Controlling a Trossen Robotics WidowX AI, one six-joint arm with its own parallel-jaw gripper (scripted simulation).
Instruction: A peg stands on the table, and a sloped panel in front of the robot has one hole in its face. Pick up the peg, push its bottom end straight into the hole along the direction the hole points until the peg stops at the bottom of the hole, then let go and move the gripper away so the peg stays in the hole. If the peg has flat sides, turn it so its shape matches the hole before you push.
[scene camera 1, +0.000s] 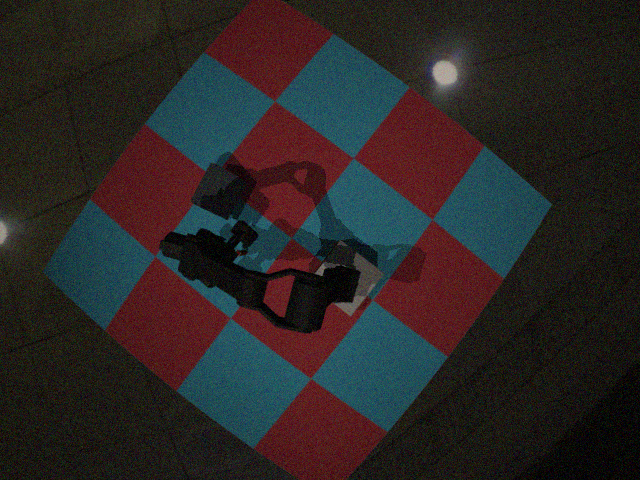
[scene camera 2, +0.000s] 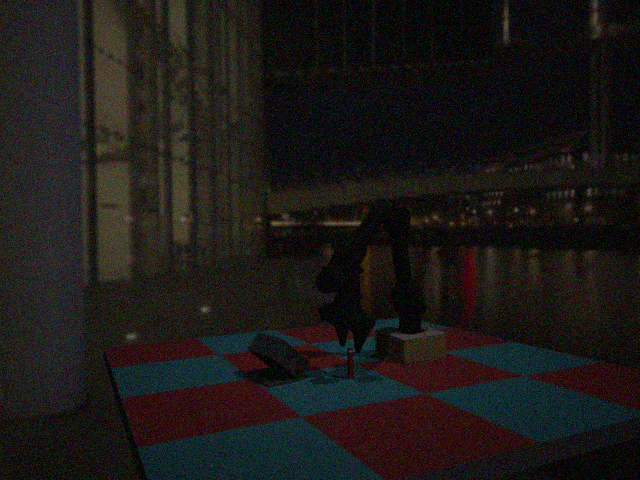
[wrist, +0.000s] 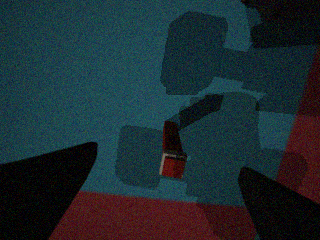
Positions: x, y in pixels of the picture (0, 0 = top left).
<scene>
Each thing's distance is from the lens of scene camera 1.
gripper (scene camera 1: 236, 253): 0.78 m
grey sloped panel (scene camera 1: 216, 177): 0.80 m
</scene>
